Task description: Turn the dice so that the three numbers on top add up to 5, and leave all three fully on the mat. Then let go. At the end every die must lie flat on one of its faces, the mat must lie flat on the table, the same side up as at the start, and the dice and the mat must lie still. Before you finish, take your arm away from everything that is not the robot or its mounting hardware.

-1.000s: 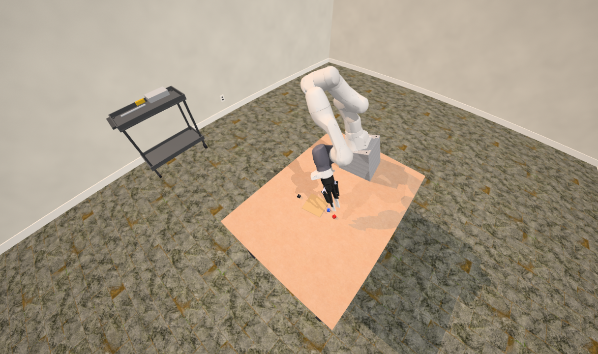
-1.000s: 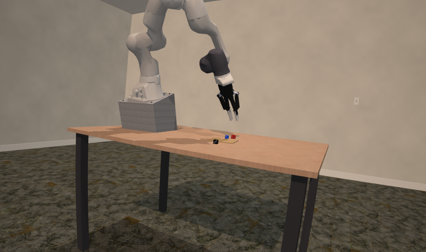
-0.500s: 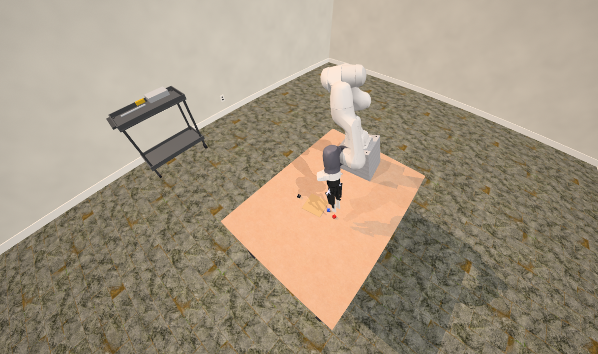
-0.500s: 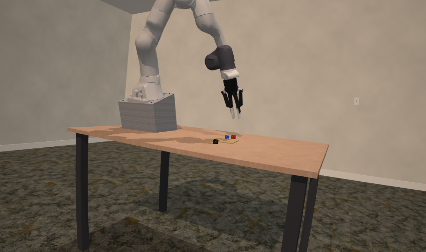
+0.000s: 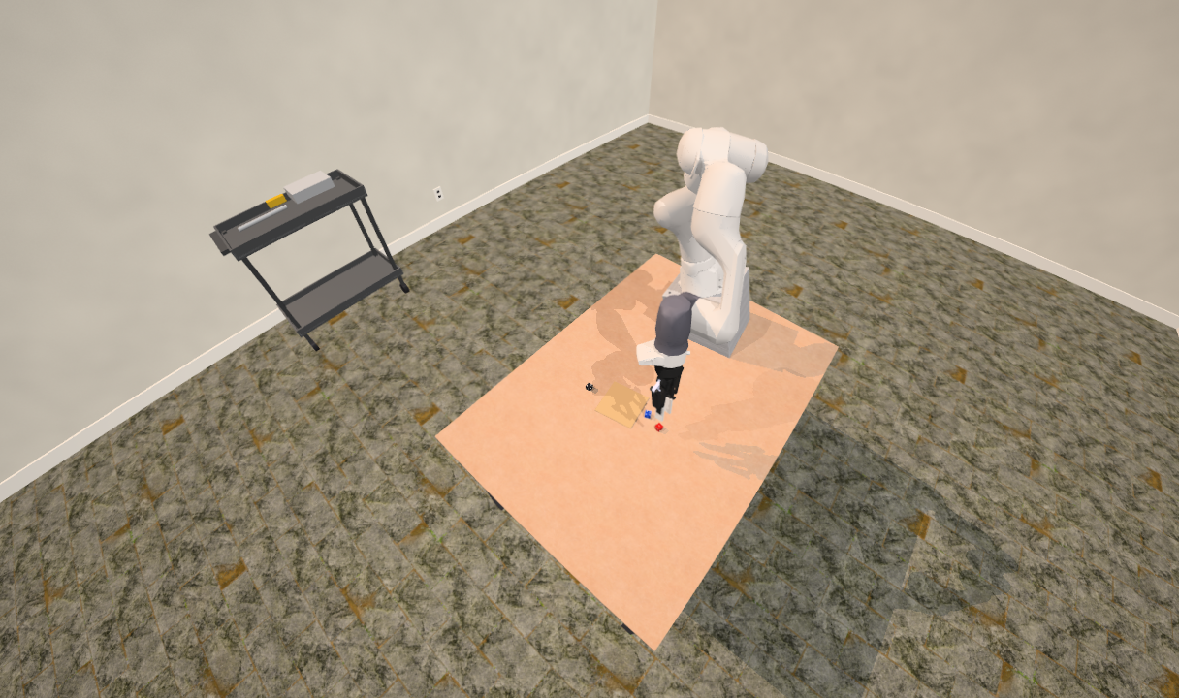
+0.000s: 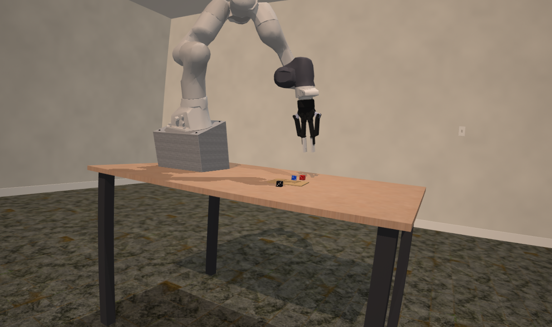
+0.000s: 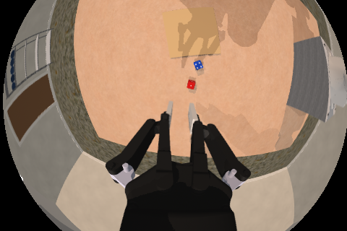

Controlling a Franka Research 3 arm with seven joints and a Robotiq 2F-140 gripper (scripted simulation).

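Now: hand 1 cm past the red die and 15 cm above it. From my hand the other things lie so: blue die (3 cm behind, 6 cm to the right, 15 cm below); black die (29 cm to the right, 15 cm below); tan mat (2 cm behind, 16 cm to the right, 16 cm below).
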